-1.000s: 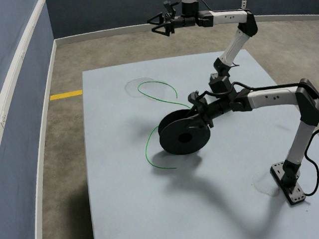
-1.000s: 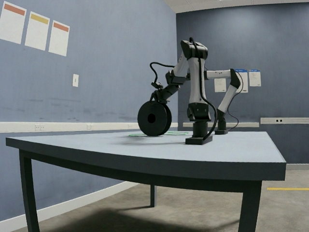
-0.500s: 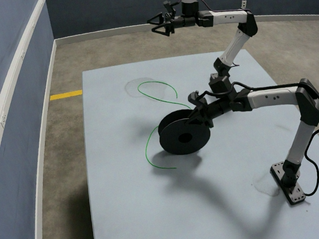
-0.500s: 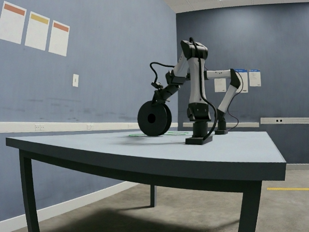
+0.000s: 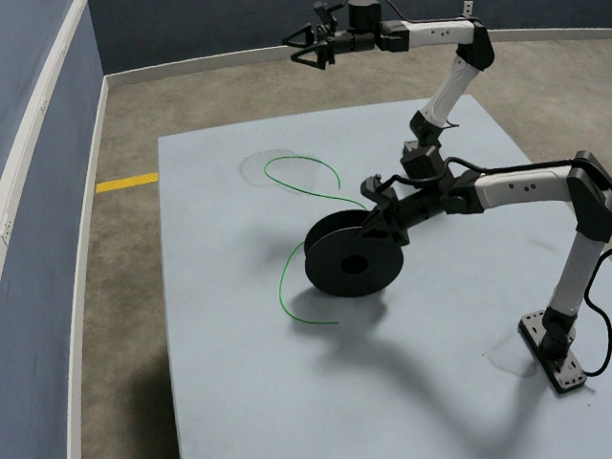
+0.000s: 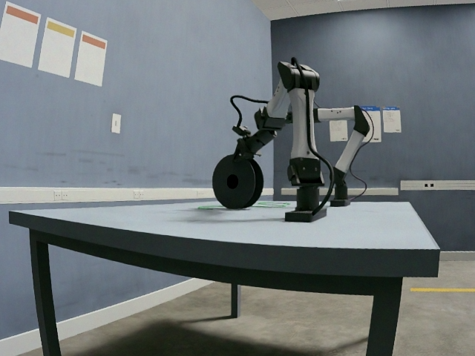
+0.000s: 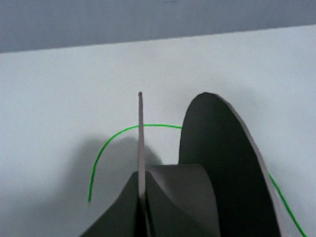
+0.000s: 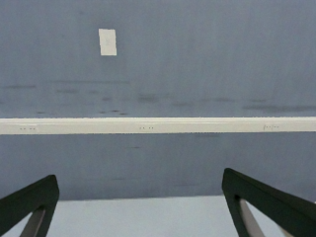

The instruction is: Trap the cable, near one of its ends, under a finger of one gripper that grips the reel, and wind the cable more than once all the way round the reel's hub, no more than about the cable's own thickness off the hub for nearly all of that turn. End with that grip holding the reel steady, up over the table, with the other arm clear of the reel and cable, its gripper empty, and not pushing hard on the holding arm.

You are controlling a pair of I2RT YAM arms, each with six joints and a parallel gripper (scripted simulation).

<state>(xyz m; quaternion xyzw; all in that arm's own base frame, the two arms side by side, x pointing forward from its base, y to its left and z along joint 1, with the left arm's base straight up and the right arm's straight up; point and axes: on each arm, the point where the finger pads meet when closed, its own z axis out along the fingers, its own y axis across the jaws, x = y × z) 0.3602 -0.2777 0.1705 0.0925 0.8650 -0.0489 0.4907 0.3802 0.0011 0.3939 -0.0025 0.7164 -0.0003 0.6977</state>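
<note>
Now: left hand 3 cm to the left of the black reel and 8 cm above it.
</note>
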